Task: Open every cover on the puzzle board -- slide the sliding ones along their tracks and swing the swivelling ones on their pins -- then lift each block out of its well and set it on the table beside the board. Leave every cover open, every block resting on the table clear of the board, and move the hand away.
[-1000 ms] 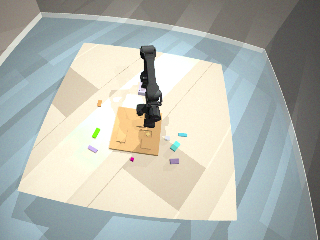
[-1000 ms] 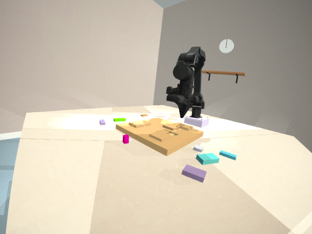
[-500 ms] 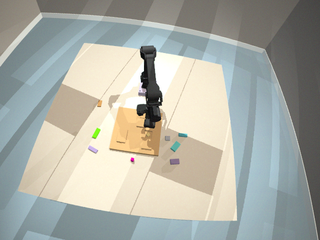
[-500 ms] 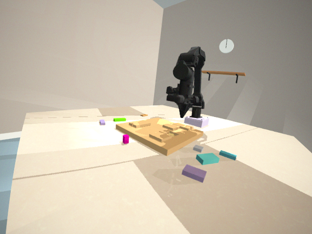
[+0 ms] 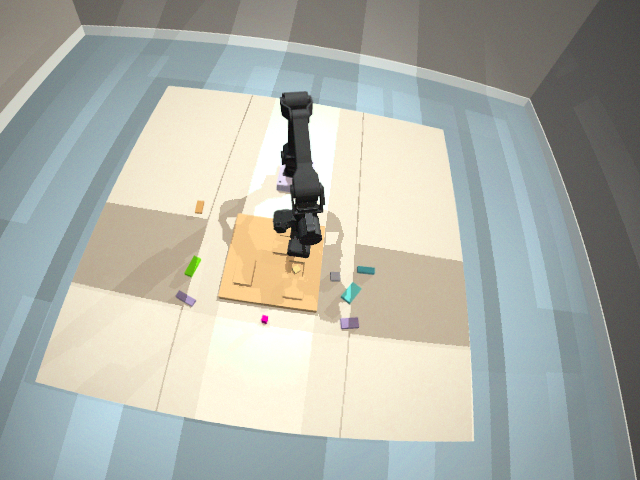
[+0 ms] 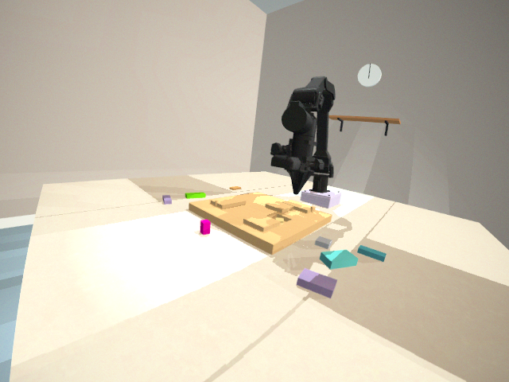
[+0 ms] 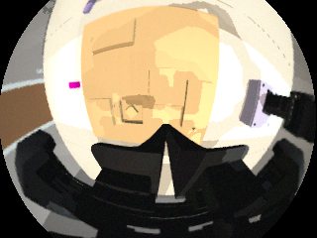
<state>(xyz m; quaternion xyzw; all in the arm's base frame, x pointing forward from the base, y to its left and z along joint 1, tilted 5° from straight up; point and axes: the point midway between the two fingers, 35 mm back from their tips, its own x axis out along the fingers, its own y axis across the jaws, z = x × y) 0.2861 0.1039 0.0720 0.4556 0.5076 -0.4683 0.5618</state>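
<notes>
Right now the tan puzzle board is 7 cm to the right of my gripper tip, 6 cm below it and 5 cm ahead of it. Also, from my gripper tip: cyan block 20 cm to the left, 9 cm ahead, 7 cm below; then grey cube 14 cm to the left, 7 cm below, 5 cm ahead; then magenta block 25 cm ahead, 6 cm below, 3 cm to the right.
</notes>
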